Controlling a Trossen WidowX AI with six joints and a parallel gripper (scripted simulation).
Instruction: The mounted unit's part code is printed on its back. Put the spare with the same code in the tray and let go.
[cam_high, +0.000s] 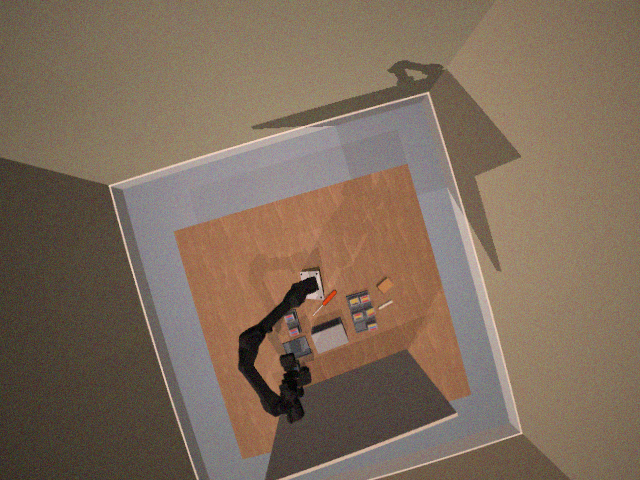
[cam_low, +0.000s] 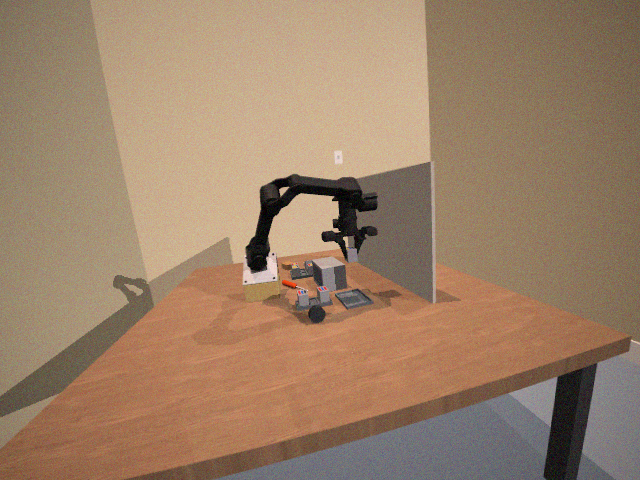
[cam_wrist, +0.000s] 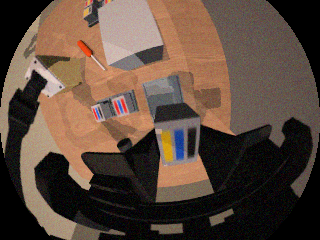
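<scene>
My gripper tip is now 15 cm above the flat grey tray. Also, from my gripper tip: grey mounted unit: 4 cm behind, 20 cm to the left, 11 cm below; then rack: 15 cm behind, 2 cm to the left, 15 cm below; then grey panel: 20 cm ahead, 21 cm to the left, 7 cm above.
</scene>
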